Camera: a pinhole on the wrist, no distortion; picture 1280 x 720 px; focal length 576.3 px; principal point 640.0 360.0 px. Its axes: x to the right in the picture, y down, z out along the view. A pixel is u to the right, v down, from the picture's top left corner.
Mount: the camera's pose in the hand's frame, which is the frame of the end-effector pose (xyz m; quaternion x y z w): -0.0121 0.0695 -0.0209 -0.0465 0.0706 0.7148 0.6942
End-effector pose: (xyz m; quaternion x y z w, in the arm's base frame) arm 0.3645 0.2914 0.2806 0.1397 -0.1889 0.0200 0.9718
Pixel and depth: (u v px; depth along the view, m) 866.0 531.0 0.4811
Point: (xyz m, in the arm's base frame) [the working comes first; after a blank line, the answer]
In the camera's frame: 0.1887 0.1428 0.4811

0.0445 0.4923 0.6941
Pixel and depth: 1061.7 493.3 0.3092
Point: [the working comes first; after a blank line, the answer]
In the camera's frame: 0.2263 0.0715 0.3092

0.1679 0.5512 0.5624
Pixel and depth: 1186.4 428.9 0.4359
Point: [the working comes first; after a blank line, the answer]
In the camera's frame: 0.4133 0.0521 0.4359

0.1314 0.7225 0.7063
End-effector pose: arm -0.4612 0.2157 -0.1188 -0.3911 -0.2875 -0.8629 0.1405
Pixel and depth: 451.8 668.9 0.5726
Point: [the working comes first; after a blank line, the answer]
In the camera's frame: -0.1870 0.3069 0.5726

0.0664 0.5981 -0.0428
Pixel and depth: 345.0 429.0 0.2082
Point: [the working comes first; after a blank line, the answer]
In the camera's frame: -0.1066 0.0249 0.2082

-0.3238 0.3405 -0.0327
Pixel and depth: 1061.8 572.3 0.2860
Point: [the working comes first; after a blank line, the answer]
In the camera's frame: 0.2093 0.1054 0.2860

-0.0992 0.1026 0.0399
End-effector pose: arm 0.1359 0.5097 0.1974 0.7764 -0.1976 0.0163 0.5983
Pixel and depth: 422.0 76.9 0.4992
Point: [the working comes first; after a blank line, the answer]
In the camera's frame: -0.1888 -0.2452 0.4992

0.2754 -0.0192 0.0987
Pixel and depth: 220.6 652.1 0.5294
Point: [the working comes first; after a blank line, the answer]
In the camera's frame: -0.3853 0.2683 0.5294

-0.1418 0.0922 -0.2431
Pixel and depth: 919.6 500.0 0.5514
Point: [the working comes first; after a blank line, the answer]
In the camera's frame: 0.2675 0.1340 0.5514

-0.2298 0.0101 0.4128
